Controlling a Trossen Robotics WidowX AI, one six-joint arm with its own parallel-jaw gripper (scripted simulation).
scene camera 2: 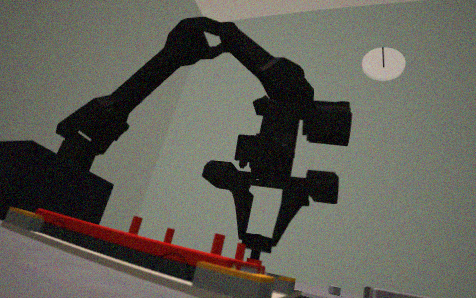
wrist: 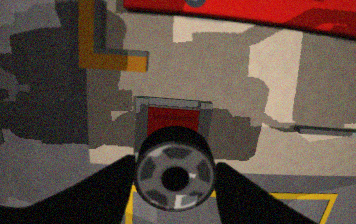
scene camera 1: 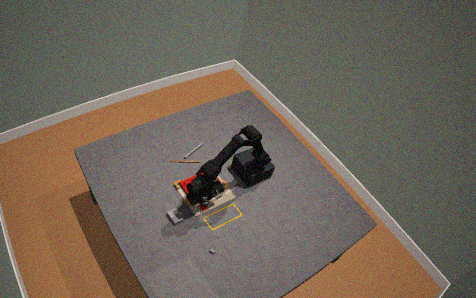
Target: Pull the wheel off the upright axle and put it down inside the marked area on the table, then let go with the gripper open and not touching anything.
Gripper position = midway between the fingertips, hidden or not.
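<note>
There's a dark wheel (wrist: 170,146) that I can see from here, and I can see my gripper too, which shows at (scene camera 2: 256,243) and at (wrist: 175,166).
</note>
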